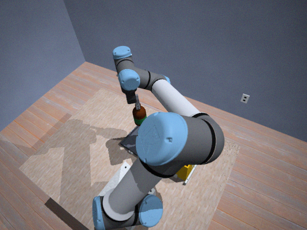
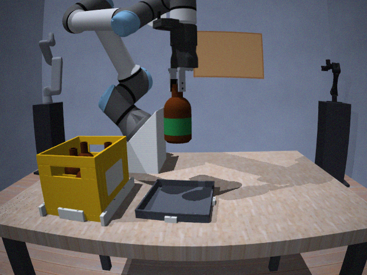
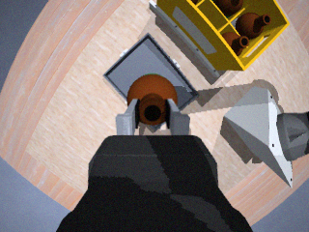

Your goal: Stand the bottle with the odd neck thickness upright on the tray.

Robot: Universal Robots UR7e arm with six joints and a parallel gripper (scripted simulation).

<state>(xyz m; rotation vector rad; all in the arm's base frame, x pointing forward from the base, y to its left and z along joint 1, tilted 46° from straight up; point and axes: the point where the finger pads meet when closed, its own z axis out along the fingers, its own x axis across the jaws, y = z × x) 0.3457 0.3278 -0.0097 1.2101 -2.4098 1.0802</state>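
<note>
My gripper is now 32 cm above the dark tray. The rest, counted from my hand: bottle 14 cm ahead, 22 cm to the right, 25 cm below; yellow crate 5 cm ahead, 27 cm to the right, 25 cm below.
</note>
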